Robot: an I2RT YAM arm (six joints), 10 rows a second.
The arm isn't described. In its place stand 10 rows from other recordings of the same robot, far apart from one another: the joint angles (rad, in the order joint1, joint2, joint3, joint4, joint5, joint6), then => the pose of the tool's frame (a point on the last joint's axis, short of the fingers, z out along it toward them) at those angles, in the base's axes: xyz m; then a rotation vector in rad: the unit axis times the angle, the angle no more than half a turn.
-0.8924, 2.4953, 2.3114, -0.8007, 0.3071, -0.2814 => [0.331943, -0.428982, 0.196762, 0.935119, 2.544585, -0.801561]
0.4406, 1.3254, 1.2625, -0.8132, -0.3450, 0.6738 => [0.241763, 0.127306, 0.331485, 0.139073, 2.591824, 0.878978]
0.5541, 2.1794, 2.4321, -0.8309, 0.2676, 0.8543 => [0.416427, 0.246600, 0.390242, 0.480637, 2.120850, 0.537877]
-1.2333, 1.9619, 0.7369, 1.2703, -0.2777, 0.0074 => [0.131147, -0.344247, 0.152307, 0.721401, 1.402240, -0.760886]
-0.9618, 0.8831, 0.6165, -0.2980, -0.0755, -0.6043 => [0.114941, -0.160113, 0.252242, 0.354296, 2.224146, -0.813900]
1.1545, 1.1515, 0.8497, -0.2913, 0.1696, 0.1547 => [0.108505, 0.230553, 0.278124, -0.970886, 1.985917, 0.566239]
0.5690, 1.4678, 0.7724, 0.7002, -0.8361, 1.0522 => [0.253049, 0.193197, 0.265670, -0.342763, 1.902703, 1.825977]
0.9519, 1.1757, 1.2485, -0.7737, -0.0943, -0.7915 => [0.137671, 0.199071, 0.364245, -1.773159, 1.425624, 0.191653]
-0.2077, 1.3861, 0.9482, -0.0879, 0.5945, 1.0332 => [0.297614, -0.083096, 0.271518, 1.428486, 1.401141, -0.097731]
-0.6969, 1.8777, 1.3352, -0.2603, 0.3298, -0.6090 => [0.311114, -0.275438, 0.212607, 0.283905, 2.545146, -0.964974]
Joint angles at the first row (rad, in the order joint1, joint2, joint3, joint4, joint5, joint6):
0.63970, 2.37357, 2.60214, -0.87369, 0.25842, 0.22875
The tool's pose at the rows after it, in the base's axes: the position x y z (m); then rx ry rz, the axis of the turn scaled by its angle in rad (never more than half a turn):
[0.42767, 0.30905, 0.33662, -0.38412, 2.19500, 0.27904]
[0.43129, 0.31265, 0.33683, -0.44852, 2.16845, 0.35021]
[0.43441, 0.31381, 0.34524, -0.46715, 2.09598, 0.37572]
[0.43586, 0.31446, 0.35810, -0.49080, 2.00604, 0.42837]
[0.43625, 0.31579, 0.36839, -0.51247, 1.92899, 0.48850]
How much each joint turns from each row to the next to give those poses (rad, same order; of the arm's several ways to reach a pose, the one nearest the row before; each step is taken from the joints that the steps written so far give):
-0.00265, 0.02568, 0.01269, 0.00410, -0.09024, -0.02133
-0.00347, 0.02309, 0.03367, 0.01870, -0.07334, -0.03033
-0.00278, 0.00027, 0.00993, 0.05981, -0.01627, -0.02861
-0.00321, -0.01183, -0.00205, 0.07795, -0.03930, -0.02495
-0.00154, -0.01156, -0.00899, 0.07242, -0.04719, -0.01153

